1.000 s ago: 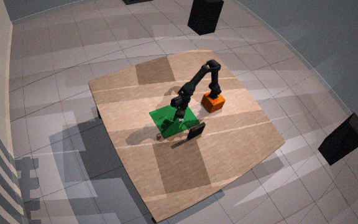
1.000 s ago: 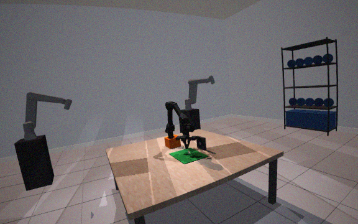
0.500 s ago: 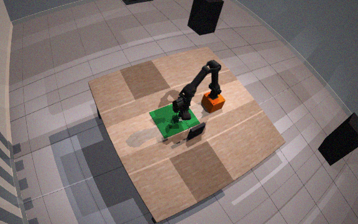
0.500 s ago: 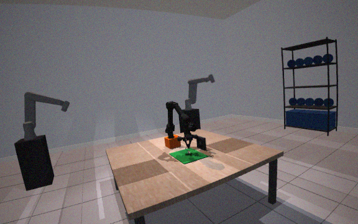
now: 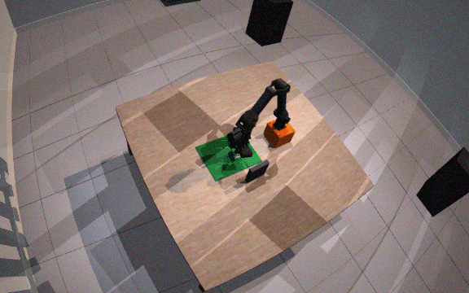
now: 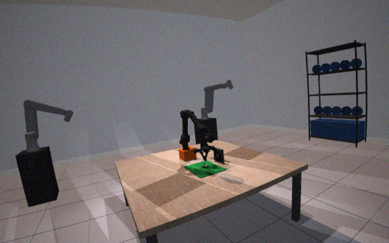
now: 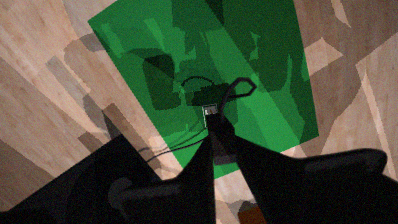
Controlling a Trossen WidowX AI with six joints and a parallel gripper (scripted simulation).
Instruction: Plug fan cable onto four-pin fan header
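Right now the green board is 3 cm ahead of my gripper tip, 4 cm to the right of it and 8 cm below it. Also, from my gripper tip: black fan 1 cm behind, 15 cm to the left; then dark plug 1 cm ahead, 1 cm above.
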